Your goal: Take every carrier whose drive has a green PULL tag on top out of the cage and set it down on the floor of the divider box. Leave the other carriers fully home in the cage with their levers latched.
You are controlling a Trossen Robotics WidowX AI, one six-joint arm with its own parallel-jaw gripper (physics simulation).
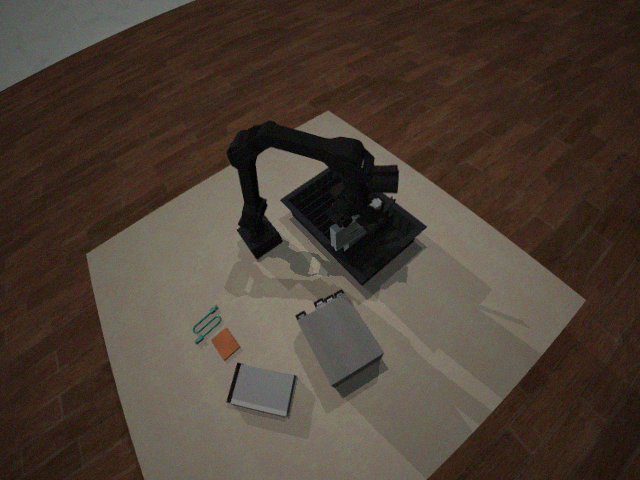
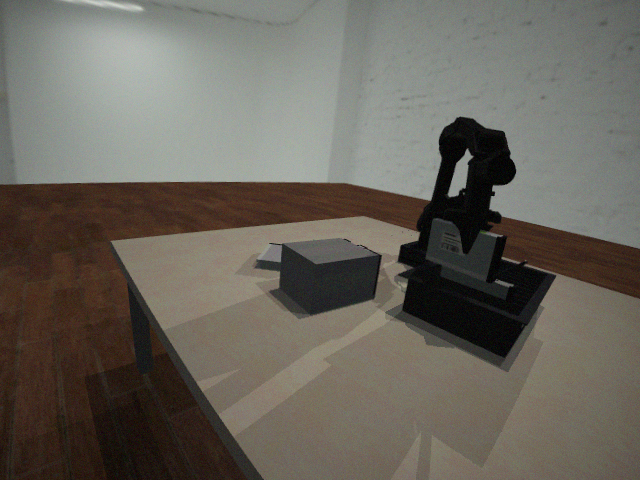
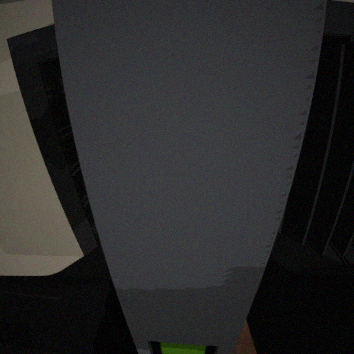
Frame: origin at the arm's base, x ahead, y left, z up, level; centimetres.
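Seen in the pictures: gripper, fingertip midpoint: (image 1: 361,223) (image 2: 468,253); arm's base, origin of the base link: (image 1: 256,228) (image 2: 425,247).
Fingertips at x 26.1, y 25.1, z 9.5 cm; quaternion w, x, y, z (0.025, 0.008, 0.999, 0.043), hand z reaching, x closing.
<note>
Pixels of each thing's top centre, then the offset from my fingertips to it. "spot": a spot on its surface instead.
- divider box, middle of its top: (image 3: 294,188) (image 2: 486,274) (image 1: 349,212) dx -9.3, dy +2.4, dz -6.4 cm
- light grey carrier, middle of its top: (image 2: 478,274) dx -1.4, dy +3.1, dz -4.4 cm
- grey cage, middle of its top: (image 2: 332,248) (image 1: 337,333) dx +20.5, dy -24.0, dz -3.7 cm
- flat grey case with a dark edge, middle of its top: (image 1: 260,388) (image 2: 280,252) dx +18.4, dy -49.0, dz -12.9 cm
- orange square, surface spot: (image 1: 225,344) spot: dx +1.1, dy -52.8, dz -15.1 cm
- teal cable, surface spot: (image 1: 219,321) spot: dx -6.6, dy -51.4, dz -15.1 cm
My gripper (image 2: 467,246) (image 3: 182,320) points down over the divider box (image 1: 388,262) (image 2: 454,321) and is shut on a grey carrier (image 1: 347,235) (image 2: 457,253) (image 3: 185,150). The carrier stands on edge, partly above the rim; its lower edge is hidden. Its green tag (image 2: 483,232) (image 3: 182,348) shows near the fingers. Another light grey carrier (image 2: 475,283) lies low inside the box, below the held one; its tag is hidden. The grey cage (image 1: 341,335) (image 2: 330,273) stands beside the box, with several dark carrier fronts (image 1: 329,299) along one end. Lever latching cannot be told.
A flat grey case with a dark edge (image 1: 263,390) (image 2: 268,256) lies beyond the cage from the box. An orange square (image 1: 225,344) and a teal cable (image 1: 220,321) lie on the table. Thin dividers (image 3: 327,150) run along one side of the box, and its rim is raised.
</note>
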